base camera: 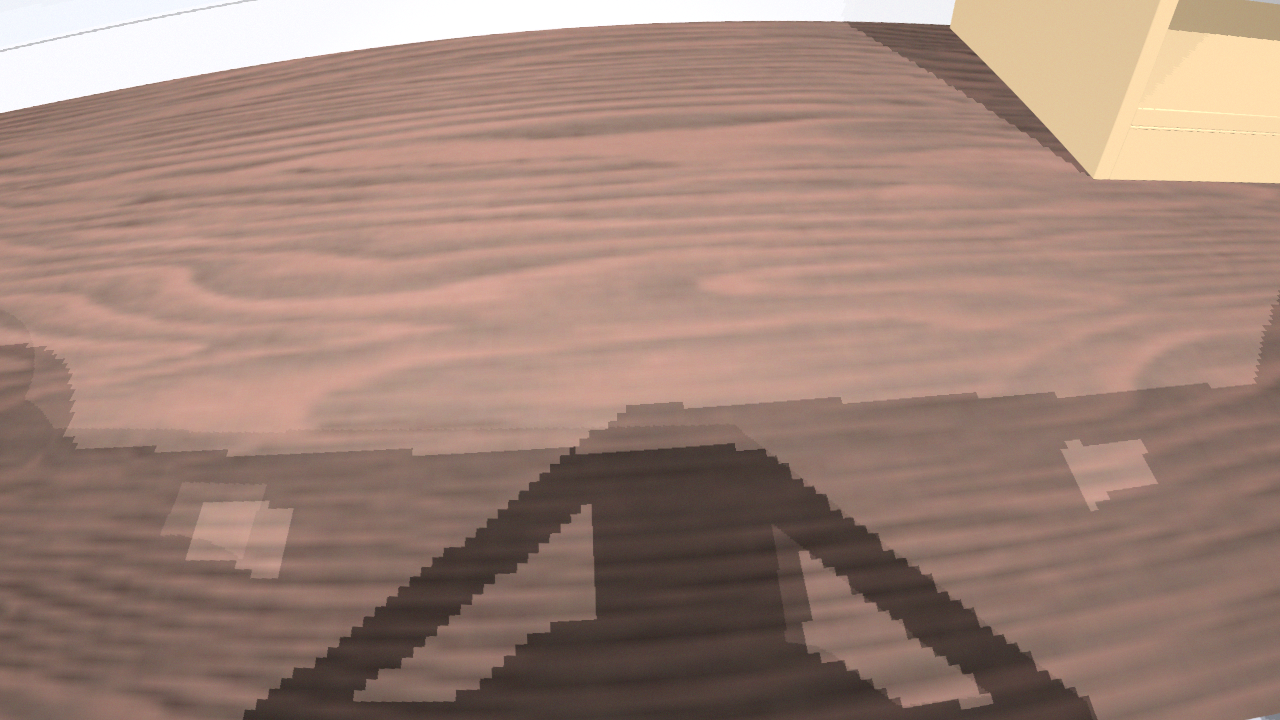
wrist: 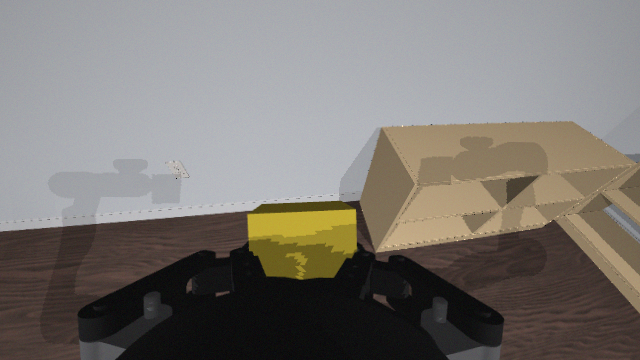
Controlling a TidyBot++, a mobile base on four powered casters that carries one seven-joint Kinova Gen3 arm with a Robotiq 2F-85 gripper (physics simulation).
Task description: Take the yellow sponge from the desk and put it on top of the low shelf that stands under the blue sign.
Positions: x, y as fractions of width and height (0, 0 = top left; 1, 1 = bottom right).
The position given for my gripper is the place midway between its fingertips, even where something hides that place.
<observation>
I see my gripper (wrist: 0.48, 0.69) and a yellow sponge (wrist: 0.48, 0.67).
The base camera view does not show the yellow sponge: it is out of frame.
</observation>
